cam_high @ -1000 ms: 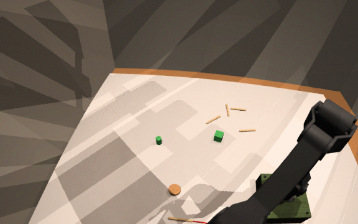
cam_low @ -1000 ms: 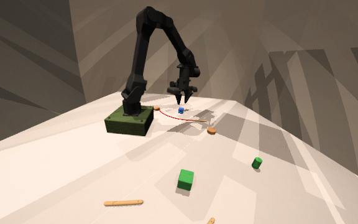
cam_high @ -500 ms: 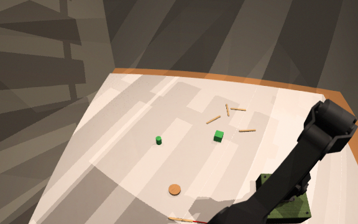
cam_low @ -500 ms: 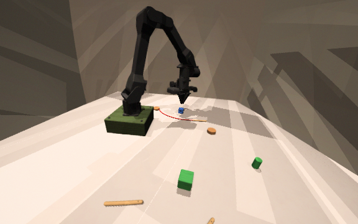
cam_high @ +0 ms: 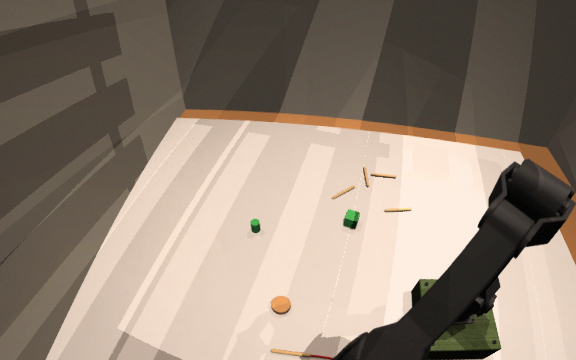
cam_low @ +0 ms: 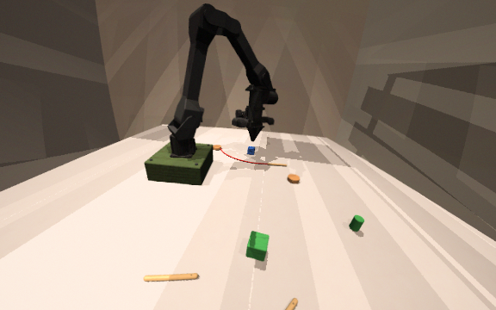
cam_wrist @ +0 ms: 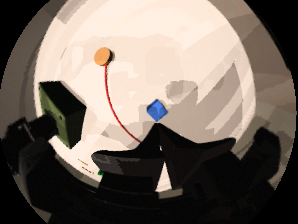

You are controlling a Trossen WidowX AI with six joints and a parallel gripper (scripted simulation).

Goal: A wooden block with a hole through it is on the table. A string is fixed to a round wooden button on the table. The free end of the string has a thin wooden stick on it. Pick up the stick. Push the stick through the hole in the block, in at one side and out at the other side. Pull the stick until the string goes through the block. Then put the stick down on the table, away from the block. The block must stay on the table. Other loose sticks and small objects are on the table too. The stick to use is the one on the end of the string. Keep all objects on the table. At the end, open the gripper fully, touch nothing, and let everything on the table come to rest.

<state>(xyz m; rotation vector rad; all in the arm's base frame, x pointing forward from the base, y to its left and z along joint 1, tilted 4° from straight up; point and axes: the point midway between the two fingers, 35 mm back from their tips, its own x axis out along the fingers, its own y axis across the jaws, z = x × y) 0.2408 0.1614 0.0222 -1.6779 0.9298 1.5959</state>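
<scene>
The small blue block is 5 cm below my gripper tip and 1 cm to the left of it. Round my gripper tip: green cube (44 cm to the right, 5 cm below, 4 cm behind); then thin wooden stick (10 cm to the right, 8 cm ahead, 6 cm below); then round wooden button (16 cm behind, 5 cm to the left, 5 cm below).
</scene>
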